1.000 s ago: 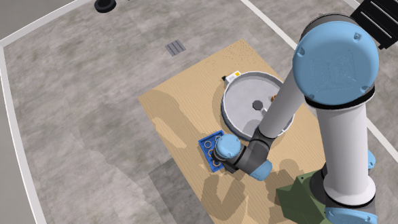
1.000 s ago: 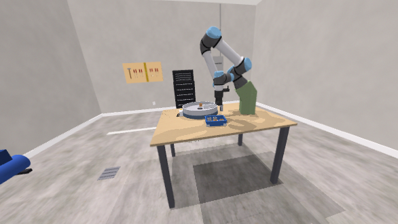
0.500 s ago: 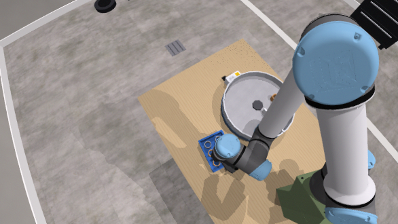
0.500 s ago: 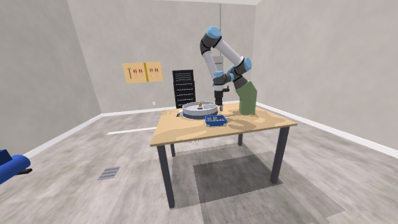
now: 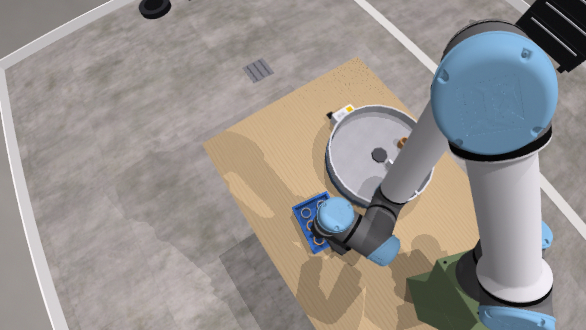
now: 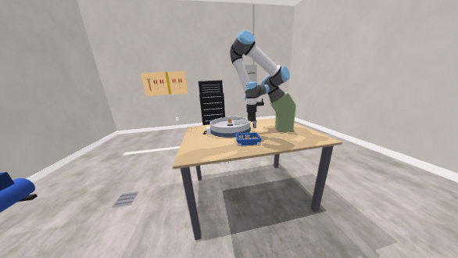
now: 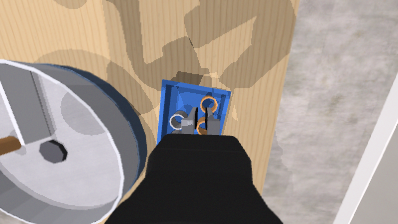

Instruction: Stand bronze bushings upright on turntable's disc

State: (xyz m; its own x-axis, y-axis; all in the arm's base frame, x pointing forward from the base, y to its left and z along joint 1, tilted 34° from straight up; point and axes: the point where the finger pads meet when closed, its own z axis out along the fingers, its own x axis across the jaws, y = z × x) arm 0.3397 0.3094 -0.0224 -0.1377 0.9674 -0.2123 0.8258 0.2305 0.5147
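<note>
The blue crate lies 120 mm below my hand, 50 mm ahead of it and 20 mm to the right of it. The rest, counted from my hand: grey turntable disc 350 mm to the right, 190 mm ahead, 90 mm below.
</note>
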